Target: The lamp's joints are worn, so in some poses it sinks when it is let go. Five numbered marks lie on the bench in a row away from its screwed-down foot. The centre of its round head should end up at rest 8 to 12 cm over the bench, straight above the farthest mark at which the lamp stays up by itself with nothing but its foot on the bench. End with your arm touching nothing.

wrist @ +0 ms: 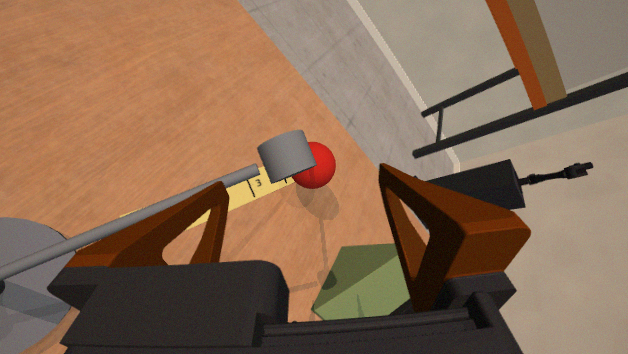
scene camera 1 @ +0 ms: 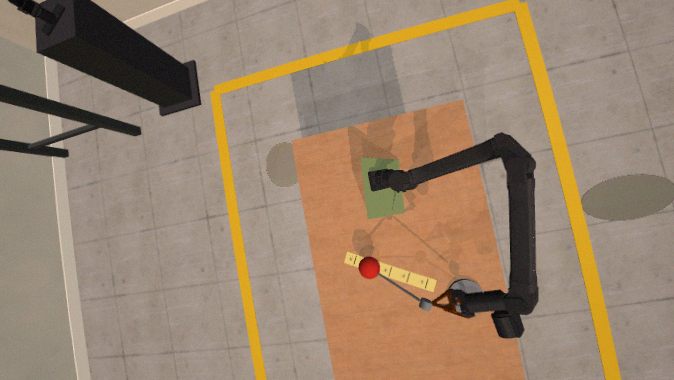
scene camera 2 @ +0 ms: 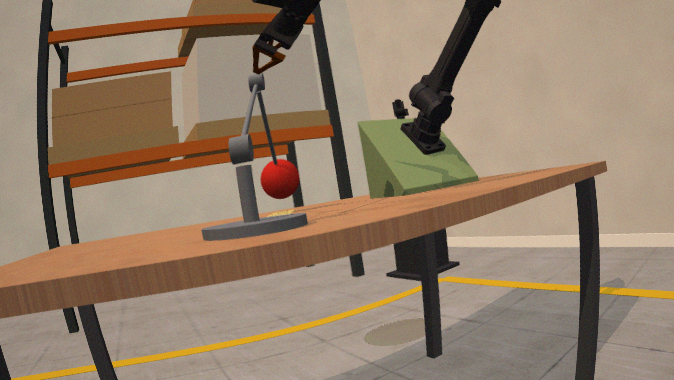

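Seen in the pictures: gripper, fingertip midpoint: (wrist: 300,180) (scene camera 1: 437,306) (scene camera 2: 263,61); arm's base, origin of the base link: (scene camera 1: 378,180) (scene camera 2: 422,139).
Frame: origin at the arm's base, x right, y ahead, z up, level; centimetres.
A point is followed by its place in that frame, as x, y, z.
The lamp's red round head (scene camera 1: 369,268) @[11.2, 37.8, -0.4] (scene camera 2: 280,179) @[6.9, 40.5, -5.6] (wrist: 322,165) @[9.5, 38.8, -0.7] hangs above the bench, over the yellow strip (scene camera 1: 431,285) @[-15.5, 53.7, -13.9] (scene camera 2: 281,214) @[7.3, 41.5, -13.9] (wrist: 240,195) @[-0.3, 44.8, -13.8] with numbered marks. It hides mark 4 in the overhead view. The grey elbow joint (scene camera 1: 425,304) @[-7.5, 48.2, 17.0] (scene camera 2: 256,82) @[-9.6, 49.7, 14.6] (wrist: 286,156) @[-9.0, 49.5, 16.7] is the lamp's highest part; a thin rod slants down from it to the head. The round grey foot (scene camera 1: 465,286) @[-30.3, 55.7, -12.5] (scene camera 2: 255,230) @[-37.4, 62.6, -13.2] (wrist: 25,237) @[-24.0, 62.3, -12.4] stands on the bench. My gripper (scene camera 1: 439,303) @[-11.3, 48.4, 18.9] (scene camera 2: 269,64) @[-11.3, 48.4, 18.9] (wrist: 300,180) @[-11.3, 48.4, 18.9] is open and empty, its fingertips close to the elbow joint and above it; whether they touch is unclear.
The green block (scene camera 1: 382,200) @[0.0, 9.2, -0.8] (scene camera 2: 425,170) @[-7.3, 7.4, -8.9] (wrist: 370,290) @[-2.0, 12.9, -3.4] under my arm's base stands on the wooden bench (scene camera 1: 345,310) @[28.2, 60.8, -13.9] (scene camera 2: 125,255) @[-34.0, 81.3, -13.9] (wrist: 125,90) @[-0.3, 71.9, -13.9]. The shelf rack (scene camera 2: 200,150) is behind the bench. My forearm reaches over the lamp's foot in the overhead view.
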